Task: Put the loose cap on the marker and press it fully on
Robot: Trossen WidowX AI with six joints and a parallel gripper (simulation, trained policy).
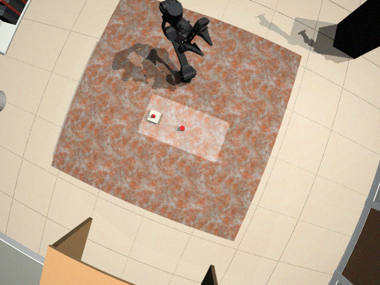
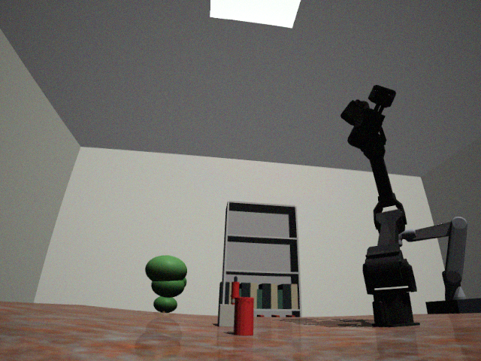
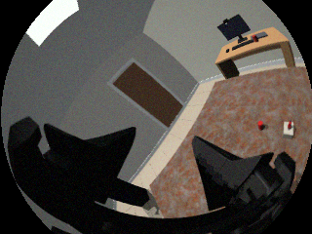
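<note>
Now: gripper tip 300 mm short of the red cap and 450 mm above it. The rest, counted from my gripper tip: white holder block: 300 mm ahead, 180 mm to the right, 460 mm below.
</note>
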